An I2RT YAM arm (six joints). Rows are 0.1 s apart.
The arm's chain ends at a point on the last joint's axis. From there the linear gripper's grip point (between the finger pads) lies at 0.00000 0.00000 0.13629 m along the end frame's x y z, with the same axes.
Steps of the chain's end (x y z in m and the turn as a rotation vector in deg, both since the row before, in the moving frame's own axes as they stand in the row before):
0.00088 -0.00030 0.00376 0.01 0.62 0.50
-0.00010 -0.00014 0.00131 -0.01 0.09 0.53
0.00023 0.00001 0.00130 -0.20 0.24 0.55
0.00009 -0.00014 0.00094 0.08 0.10 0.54
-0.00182 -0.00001 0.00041 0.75 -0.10 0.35
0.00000 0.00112 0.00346 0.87 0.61 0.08
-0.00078 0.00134 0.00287 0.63 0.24 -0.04
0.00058 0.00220 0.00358 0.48 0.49 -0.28
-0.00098 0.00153 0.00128 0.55 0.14 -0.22
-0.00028 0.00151 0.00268 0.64 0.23 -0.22
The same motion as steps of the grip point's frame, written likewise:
0.00235 -0.00032 0.00375 0.01 0.62 0.50
0.00011 -0.00012 0.00131 -0.01 0.09 0.53
0.00080 0.00049 0.00130 -0.20 0.24 0.55
0.00033 -0.00033 0.00094 0.08 0.10 0.54
-0.00205 -0.00179 0.00040 0.75 -0.10 0.35
0.00145 -0.00095 0.00344 0.87 0.61 0.08
-0.00021 -0.00016 0.00286 0.63 0.24 -0.04
0.00174 0.00106 0.00357 0.48 0.49 -0.28
-0.00065 0.00022 0.00127 0.55 0.14 -0.22
0.00026 -0.00001 0.00267 0.64 0.23 -0.22

